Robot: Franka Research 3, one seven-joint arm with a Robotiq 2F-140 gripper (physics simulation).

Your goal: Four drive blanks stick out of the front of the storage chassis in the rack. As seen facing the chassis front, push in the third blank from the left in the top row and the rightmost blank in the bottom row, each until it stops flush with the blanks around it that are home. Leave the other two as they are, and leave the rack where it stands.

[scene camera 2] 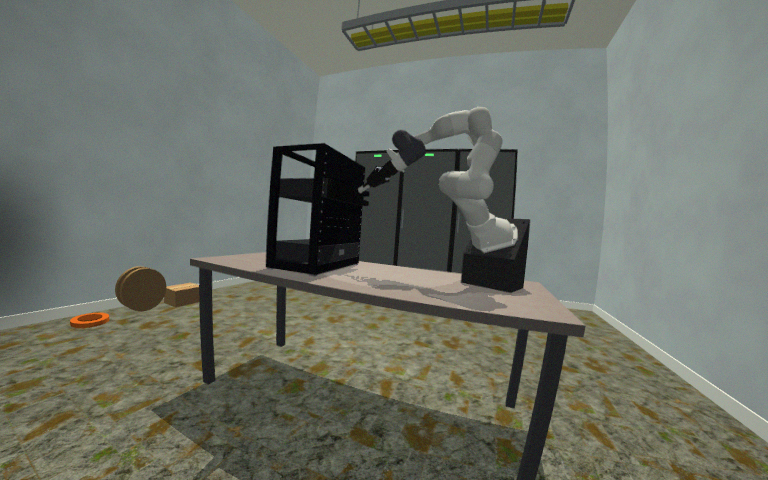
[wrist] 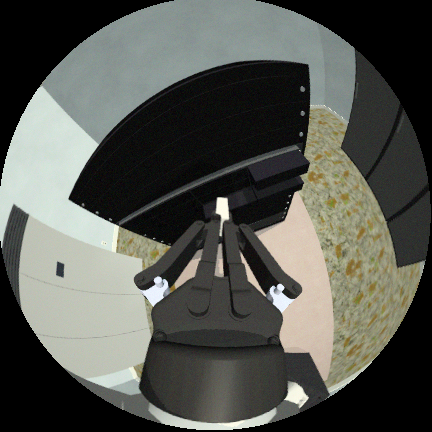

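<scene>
The black rack (scene camera 2: 273, 209) stands upright on the table. In the wrist view, the dark chassis front shows below a grey strip (wrist: 200, 183). At its right end, a top-row blank (wrist: 278, 167) sticks out well, and the rightmost bottom-row blank (wrist: 281, 191) sticks out below it. The top-row place just left of the protruding top blank looks recessed beside it. Another purplish blank surface (wrist: 242, 198) shows lower down, partly behind the fingertips; how far it sticks out is unclear. My gripper (scene camera 2: 363, 189) (wrist: 221, 205) is shut and empty, its pale tips in front of the chassis; contact cannot be told.
The table (scene camera 2: 396, 274) carries the rack at its left and the arm's black base block (scene camera 2: 492, 271) at its right. Dark cabinets (scene camera 2: 424, 209) (wrist: 385, 150) stand behind. A brown round object (scene camera 2: 141, 288), a box (scene camera 2: 182, 294) and an orange ring (scene camera 2: 79, 323) lie on the floor.
</scene>
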